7 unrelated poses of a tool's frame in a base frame.
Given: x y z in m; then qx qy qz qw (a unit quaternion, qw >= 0).
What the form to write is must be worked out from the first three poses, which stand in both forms.
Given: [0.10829 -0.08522 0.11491 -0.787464 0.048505 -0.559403 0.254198]
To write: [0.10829 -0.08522 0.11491], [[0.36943 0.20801 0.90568], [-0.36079 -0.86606 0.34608], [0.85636 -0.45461 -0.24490]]
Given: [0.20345 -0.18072 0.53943 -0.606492 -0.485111 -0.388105 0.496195]
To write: [0.20345 -0.18072 0.53943], [[0.22808 0.97358 -0.01065], [0.20328 -0.03692 0.97842], [0.95218 -0.22533 -0.20633]]
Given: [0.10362 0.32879 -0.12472 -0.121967 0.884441 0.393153 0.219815]
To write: [0.10362 0.32879 -0.12472], [[-0.87361 -0.38859 0.29292], [-0.04290 0.66111 0.74906], [-0.48473 0.64182 -0.59422]]
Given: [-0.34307 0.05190 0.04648 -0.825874 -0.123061 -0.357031 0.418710]
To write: [-0.34307 0.05190 0.04648], [[0.71477 0.50225 0.48667], [-0.09572 -0.61908 0.77948], [0.69278 -0.60373 -0.39442]]
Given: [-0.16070 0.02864 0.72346 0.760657 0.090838 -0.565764 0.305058]
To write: [-0.16070 0.02864 0.72346], [[0.34332 0.48337 -0.80528], [-0.20699 -0.79738 -0.56687], [-0.91613 0.36130 -0.17370]]
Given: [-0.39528 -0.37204 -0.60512 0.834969 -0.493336 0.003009 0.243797]
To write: [-0.39528 -0.37204 -0.60512], [[0.51322 -0.82531 -0.23552], [-0.82237 -0.39437 -0.41009], [0.24557 0.40416 -0.88111]]
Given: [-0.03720 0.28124 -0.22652 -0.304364 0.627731 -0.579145 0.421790]
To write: [-0.03720 0.28124 -0.22652], [[-0.45891 0.10644 0.88208], [-0.87067 0.14391 -0.47034], [-0.17700 -0.98385 0.02663]]
